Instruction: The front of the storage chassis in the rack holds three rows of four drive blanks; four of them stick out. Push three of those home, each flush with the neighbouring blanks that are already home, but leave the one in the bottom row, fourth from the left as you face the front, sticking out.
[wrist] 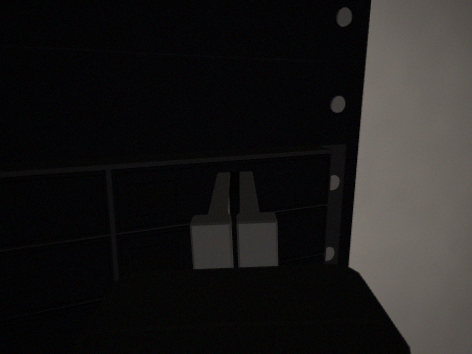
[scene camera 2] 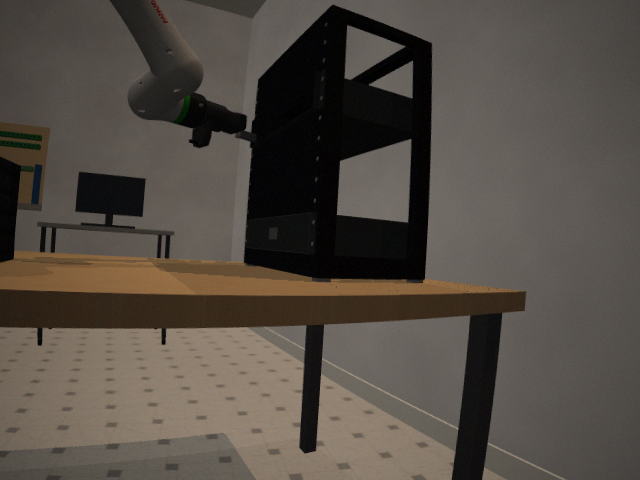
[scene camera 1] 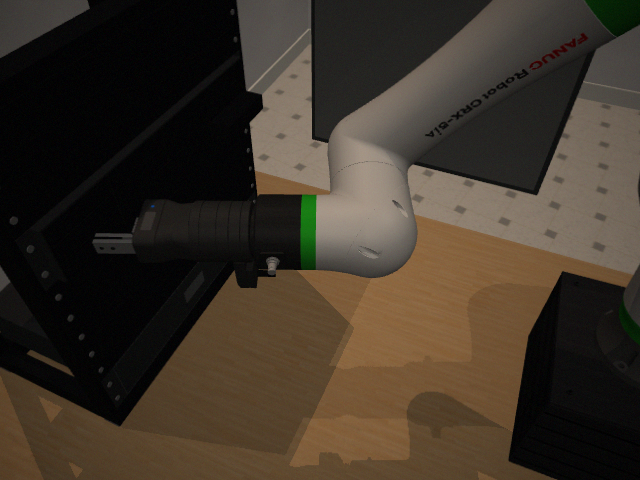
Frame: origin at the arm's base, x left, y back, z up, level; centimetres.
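Where they show: gripper, between the fingertips: (wrist: 235, 194) (scene camera 2: 254, 138) (scene camera 1: 96, 243).
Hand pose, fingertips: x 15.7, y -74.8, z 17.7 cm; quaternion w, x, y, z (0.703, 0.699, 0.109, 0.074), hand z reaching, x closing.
Things, the pixels of their centre, and the offset from my fingertips. "pt": a spot on its surface instead.
- storage chassis, a spot on its surface: (wrist: 337, 215) pt dx +7.1, dy -2.9, dz +2.6 cm
- rack's right post, a spot on its surface: (wrist: 356, 125) pt dx +8.1, dy -3.2, dz -2.8 cm
The storage chassis (wrist: 337, 215) shows in the wrist view as a very dark front with thin lighter edges, below a dark panel. Its rightmost top-row blank (wrist: 295, 182) lies behind my fingertips; another blank (wrist: 55, 205) is left of the upright divider. Which blanks stick out is too dark to tell, and the bottom row is largely hidden by my gripper body. My gripper (scene camera 1: 95, 243) (scene camera 2: 252, 137) (wrist: 235, 194) is shut and empty, its tips pointing at the rack front. Contact with the blank cannot be told.
The black rack (scene camera 1: 88, 338) (scene camera 2: 329, 170) stands on the wooden table (scene camera 1: 382, 320) (scene camera 2: 155, 307). A dark unit with a small label (scene camera 2: 292, 232) sits low in the rack. The rack's right post (wrist: 356, 125) has round bolts. The arm's black base block (scene camera 1: 584, 361) stands at the right in scene camera 1.
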